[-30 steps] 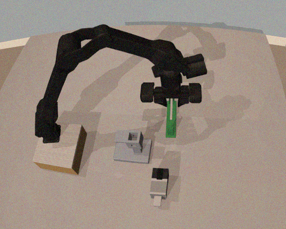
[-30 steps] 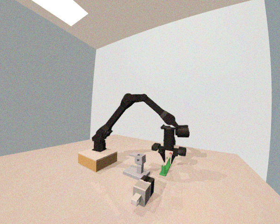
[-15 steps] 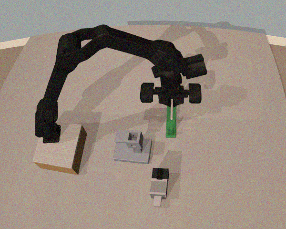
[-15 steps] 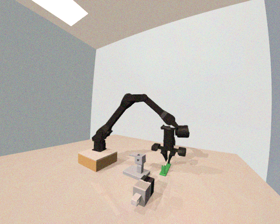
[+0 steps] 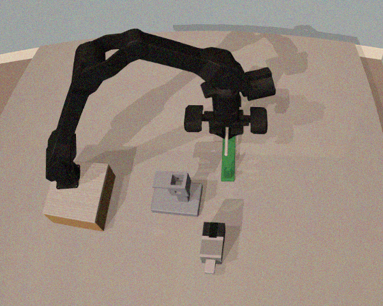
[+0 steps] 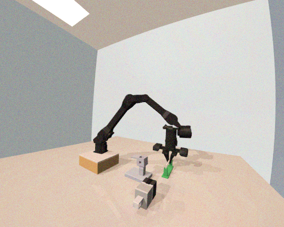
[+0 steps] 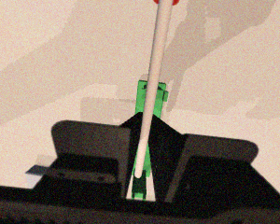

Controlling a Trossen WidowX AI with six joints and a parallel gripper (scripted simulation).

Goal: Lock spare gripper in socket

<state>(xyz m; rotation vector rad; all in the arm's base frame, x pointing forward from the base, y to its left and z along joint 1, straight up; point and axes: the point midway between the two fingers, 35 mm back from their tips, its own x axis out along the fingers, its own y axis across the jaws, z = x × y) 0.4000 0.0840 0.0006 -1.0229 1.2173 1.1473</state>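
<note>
Now: gripper tip 4 cm to the left of the green pin holder and 1 cm above it. The rest, counted from my gripper tip: spare gripper: 6 cm behind, 28 cm to the right; grey mount: 13 cm behind, 14 cm to the right, 2 cm above.
</note>
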